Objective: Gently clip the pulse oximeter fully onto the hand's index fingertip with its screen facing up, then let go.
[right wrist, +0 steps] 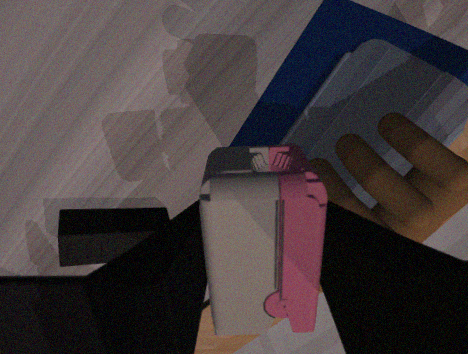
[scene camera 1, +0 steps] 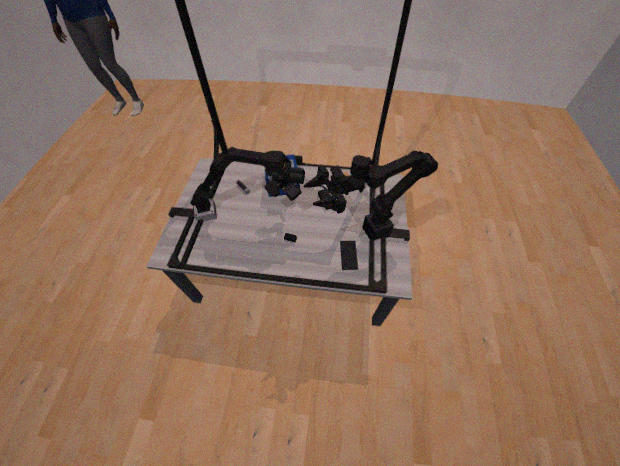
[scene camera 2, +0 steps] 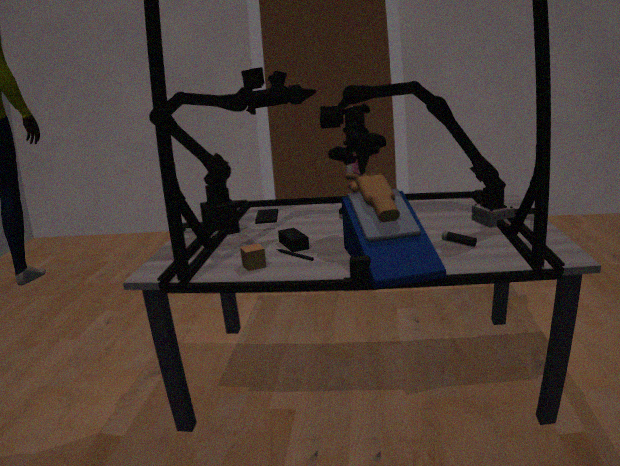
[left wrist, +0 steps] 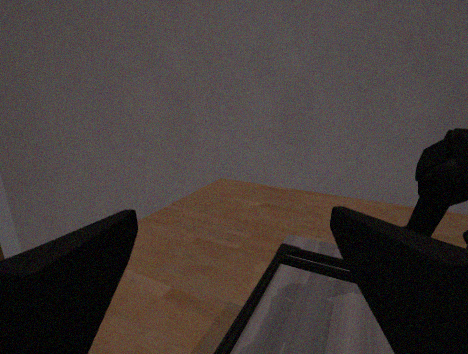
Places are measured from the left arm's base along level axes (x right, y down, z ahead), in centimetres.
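Where they show: left gripper, fingertip midpoint: (scene camera 1: 308, 194) (scene camera 2: 310, 91) (left wrist: 235, 218); right gripper, fingertip midpoint: (right wrist: 257, 208) (scene camera 1: 285, 186); left arm's base at its link origin: (scene camera 1: 379, 220) (scene camera 2: 217, 203); right arm's base at its link origin: (scene camera 1: 203, 207) (scene camera 2: 493, 206).
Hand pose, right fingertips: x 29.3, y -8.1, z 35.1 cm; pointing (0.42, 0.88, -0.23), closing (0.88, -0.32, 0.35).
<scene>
Things, the pixels of their centre, and the offset from my right fingertips.
- white-and-pink pulse oximeter at the middle of its body: (right wrist: 261, 241) (scene camera 2: 356, 170) dx -0.5, dy -1.4, dz +0.0 cm
- black box at the middle of its body: (right wrist: 115, 235) (scene camera 2: 293, 239) (scene camera 1: 326, 199) dx -2.2, dy +15.8, dz -20.3 cm
- pen at the middle of its body: (scene camera 2: 293, 254) dx +5.8, dy +17.1, dz -23.5 cm
- wooden cube at the middle of its body: (scene camera 2: 253, 257) dx +7.3, dy +15.1, dz -35.0 cm
- dark cylinder at the middle of its body: (scene camera 2: 459, 238) (scene camera 1: 243, 186) dx +23.5, dy +16.2, dz +18.3 cm
- flat black slab at the middle of its body: (scene camera 2: 267, 215) (scene camera 1: 348, 254) dx -36.2, dy +17.2, dz -17.0 cm
The white-and-pink pulse oximeter (scene camera 2: 352, 167) (right wrist: 245, 250) is held between the fingers of my right gripper (right wrist: 257, 208), which is shut on it. One side of it faces the right wrist camera; its screen does not show. The hand (scene camera 2: 376, 190) (right wrist: 380, 175) lies on a sloped blue stand (scene camera 2: 400, 263) (right wrist: 280, 95). The oximeter is beside and above the fingers at the hand's far left in scene camera 2; whether it touches one is unclear. It partly covers the nearest finger in the right wrist view. My left gripper (scene camera 1: 311, 194) (left wrist: 235, 218) is open and empty, raised above the table, apart from the hand.
A black box (scene camera 2: 293, 239), a pen (scene camera 2: 295, 254) and a wooden cube (scene camera 2: 253, 256) lie left of the stand in scene camera 2. A dark cylinder (scene camera 1: 243, 186) (scene camera 2: 459, 239) lies on its other side. A flat black slab (scene camera 1: 349, 255) (scene camera 2: 266, 215) lies near the left arm's base.
</scene>
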